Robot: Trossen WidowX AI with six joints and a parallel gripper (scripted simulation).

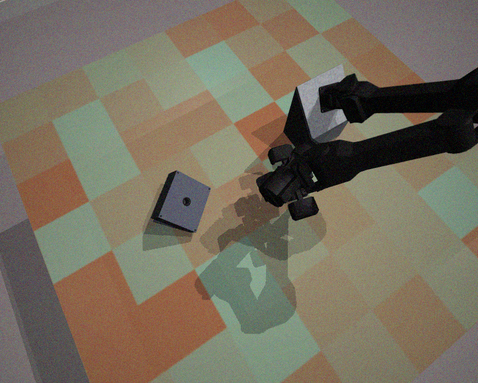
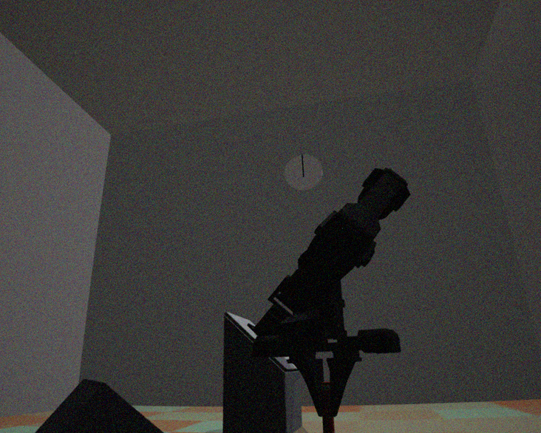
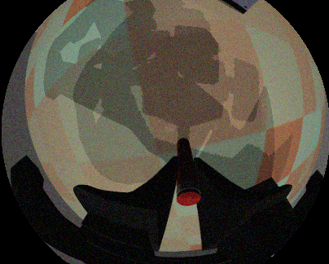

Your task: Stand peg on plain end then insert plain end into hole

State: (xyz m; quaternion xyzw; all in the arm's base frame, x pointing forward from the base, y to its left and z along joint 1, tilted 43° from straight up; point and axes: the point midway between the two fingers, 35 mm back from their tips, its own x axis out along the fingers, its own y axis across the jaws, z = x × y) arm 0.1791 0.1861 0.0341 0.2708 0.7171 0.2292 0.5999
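My gripper tip is now 27 cm short of the sloped panel and 9 cm to the left of it. Also, from my gripper tip: red peg 2 cm above.
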